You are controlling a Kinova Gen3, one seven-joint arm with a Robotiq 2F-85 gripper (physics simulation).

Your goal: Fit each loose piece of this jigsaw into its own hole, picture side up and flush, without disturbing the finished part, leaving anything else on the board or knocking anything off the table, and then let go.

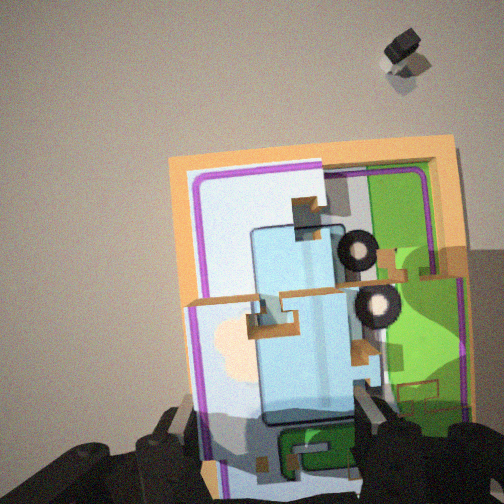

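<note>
The jigsaw board (320, 280) has an orange frame and lies right of centre. A pale blue piece (250, 210) with a purple border sits in its far left part. The far right part (400, 210) looks recessed and shows green and a purple line. A green piece (430, 325) fills the near right. My gripper (272, 412) is shut on a pale blue piece (285, 350) with a purple edge line, a cream patch and orange side walls. Its fingers grip the left and right sides. The piece hovers over the board's near left part and hides what lies below it.
A small dark and grey block (404, 60) lies on the tan table at the far right, apart from the board. Two black wheels with pale hubs (358, 250) are drawn at the board's centre. A dark shadow covers the table right of the board.
</note>
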